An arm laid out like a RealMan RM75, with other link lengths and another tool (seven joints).
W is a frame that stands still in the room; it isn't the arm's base.
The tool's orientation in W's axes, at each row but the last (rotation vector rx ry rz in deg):
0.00, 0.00, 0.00
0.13, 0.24, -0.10
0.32, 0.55, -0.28
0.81, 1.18, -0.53
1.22, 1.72, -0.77
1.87, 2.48, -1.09
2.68, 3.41, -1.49
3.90, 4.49, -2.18
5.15, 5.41, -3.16
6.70, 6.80, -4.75
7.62, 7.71, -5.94
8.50, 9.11, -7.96
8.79, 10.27, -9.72
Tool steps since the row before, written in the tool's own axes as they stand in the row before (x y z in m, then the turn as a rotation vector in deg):
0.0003, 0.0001, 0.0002, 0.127, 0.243, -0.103
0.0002, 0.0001, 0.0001, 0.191, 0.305, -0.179
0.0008, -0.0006, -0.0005, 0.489, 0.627, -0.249
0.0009, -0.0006, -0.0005, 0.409, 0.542, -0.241
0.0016, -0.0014, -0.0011, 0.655, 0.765, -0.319
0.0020, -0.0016, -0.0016, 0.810, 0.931, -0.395
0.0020, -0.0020, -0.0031, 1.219, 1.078, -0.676
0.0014, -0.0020, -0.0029, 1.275, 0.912, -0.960
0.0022, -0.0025, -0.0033, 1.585, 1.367, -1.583
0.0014, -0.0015, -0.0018, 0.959, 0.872, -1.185
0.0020, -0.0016, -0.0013, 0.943, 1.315, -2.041
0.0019, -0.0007, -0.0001, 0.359, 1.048, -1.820
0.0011, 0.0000, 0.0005, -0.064, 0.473, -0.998
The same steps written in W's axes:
0.0003, 0.0001, 0.0002, 0.127, 0.243, -0.103
0.0002, 0.0001, 0.0001, 0.191, 0.305, -0.179
0.0008, -0.0006, -0.0005, 0.490, 0.626, -0.250
0.0009, -0.0006, -0.0005, 0.409, 0.542, -0.242
0.0015, -0.0014, -0.0012, 0.656, 0.763, -0.322
0.0019, -0.0016, -0.0017, 0.810, 0.929, -0.400
0.0018, -0.0019, -0.0033, 1.206, 1.079, -0.698
0.0011, -0.0018, -0.0031, 1.233, 0.931, -0.996
0.0017, -0.0023, -0.0037, 1.511, 1.425, -1.604
0.0010, -0.0014, -0.0021, 0.893, 0.934, -1.189
0.0016, -0.0016, -0.0018, 0.818, 1.491, -1.973
0.0017, -0.0009, -0.0005, 0.240, 1.268, -1.695
0.0011, -0.0003, 0.0003, -0.140, 0.637, -0.894

